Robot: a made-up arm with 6 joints.
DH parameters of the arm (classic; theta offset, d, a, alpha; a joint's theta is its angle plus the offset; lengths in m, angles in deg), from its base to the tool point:
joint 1: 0 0.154 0 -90
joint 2: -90 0 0.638 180
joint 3: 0 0 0 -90
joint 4: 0 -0.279 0 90
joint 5: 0 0.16 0 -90
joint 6: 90 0 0 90
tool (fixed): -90 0 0 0
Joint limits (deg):
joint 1: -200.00..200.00
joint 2: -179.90..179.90
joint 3: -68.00..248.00
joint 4: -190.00..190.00
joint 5: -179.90..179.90
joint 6: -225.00..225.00
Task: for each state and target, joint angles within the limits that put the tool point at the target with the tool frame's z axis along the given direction. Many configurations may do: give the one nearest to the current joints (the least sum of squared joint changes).
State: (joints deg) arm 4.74 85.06 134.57 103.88 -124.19 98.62
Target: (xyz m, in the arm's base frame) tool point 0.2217 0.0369 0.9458 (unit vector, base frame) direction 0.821 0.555 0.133
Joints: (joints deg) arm 21.24 36.21 126.95 73.32 -119.20 82.06
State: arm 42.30 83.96 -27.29 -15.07 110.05 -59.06
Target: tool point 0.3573 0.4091 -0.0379 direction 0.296 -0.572 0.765
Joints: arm 64.73 83.64 -17.34 -21.86 113.97 -42.23
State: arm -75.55 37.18 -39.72 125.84 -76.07 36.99
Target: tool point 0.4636 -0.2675 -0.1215 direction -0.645 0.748 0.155
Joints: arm -38.74 88.56 -48.17 120.60 -47.48 35.35
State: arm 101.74 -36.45 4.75 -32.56 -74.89 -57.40
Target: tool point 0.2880 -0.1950 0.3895 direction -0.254 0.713 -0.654
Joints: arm 135.99 -80.69 -27.94 -68.03 -70.90 -96.70
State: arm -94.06 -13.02 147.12 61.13 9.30 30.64
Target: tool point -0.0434 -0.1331 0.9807 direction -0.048 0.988 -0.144
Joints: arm -47.37 22.75 129.19 40.27 -4.41 -0.78
